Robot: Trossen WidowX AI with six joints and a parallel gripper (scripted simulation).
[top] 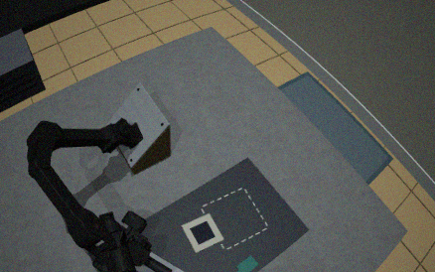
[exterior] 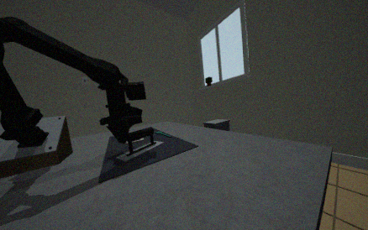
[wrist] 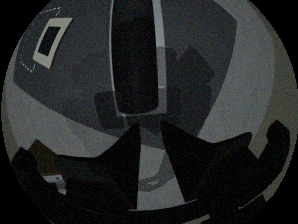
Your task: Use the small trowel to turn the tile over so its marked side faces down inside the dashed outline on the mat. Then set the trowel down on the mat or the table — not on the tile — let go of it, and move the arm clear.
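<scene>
My gripper tip is 5 cm short of the trowel, 4 cm to the right of it and 2 cm above it. Round my gripper tip: dark mat: 22 cm to the left, 8 cm below, 7 cm ahead; then small teal piece: 26 cm to the left, 20 cm ahead, 6 cm below; then tile: 24 cm to the left, 6 cm below, 3 cm ahead.
</scene>
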